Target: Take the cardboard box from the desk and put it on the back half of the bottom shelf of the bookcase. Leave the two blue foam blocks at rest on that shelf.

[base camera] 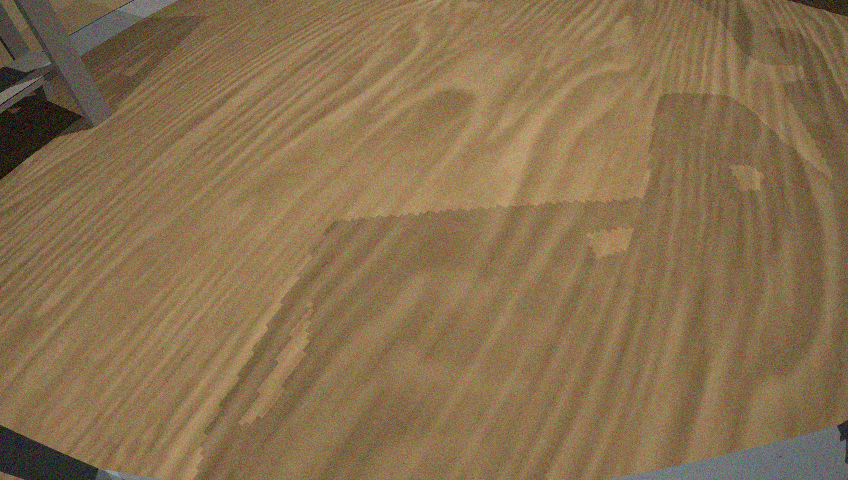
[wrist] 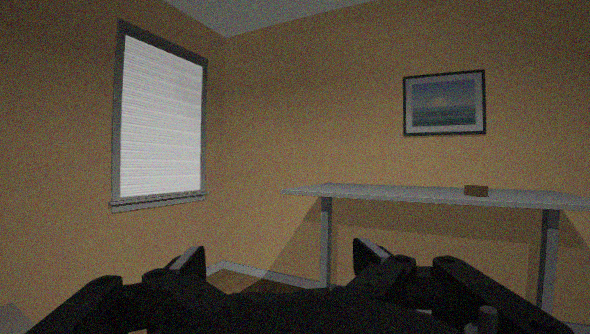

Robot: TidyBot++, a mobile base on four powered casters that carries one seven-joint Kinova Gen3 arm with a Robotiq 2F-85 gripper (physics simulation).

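Places are measured from the arm's base along level axes (x left, y back, z up), in metres.
Pixels of known places: gripper, between the fingertips: (wrist: 280, 259).
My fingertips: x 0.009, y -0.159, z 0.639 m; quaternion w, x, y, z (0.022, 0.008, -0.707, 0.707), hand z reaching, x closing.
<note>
For each thing: its top centre in the pictures, then the offset to it from my fingertips. "spot": a spot on its surface instead. Level surfaces: height alone.
- cardboard box, centre of its top: (wrist: 476, 185) dx -1.011, dy -0.985, dz -0.036 m
- grey desk, height of its surface: dz -0.086 m
- grey metal leg, a spot on its surface: (base camera: 68, 65) spot: dx +0.733, dy -0.694, dz -0.887 m
- wooden floor, height of its surface: dz -1.036 m
The cardboard box (wrist: 476, 191) is a small brown block on top of the grey desk (wrist: 380, 193), right of centre in the wrist view and well beyond my gripper. My gripper (wrist: 280, 259) is open, with no object between its fingers, at the bottom of the wrist view. The bookcase and the two blue foam blocks do not show in either view.
A window (wrist: 161, 120) is on the left wall and a framed picture (wrist: 444, 102) hangs above the desk. In the base camera view a grey metal leg (base camera: 68, 65) stands on the wooden floor (base camera: 267, 148) at the upper left. Shadows lie across the floor.
</note>
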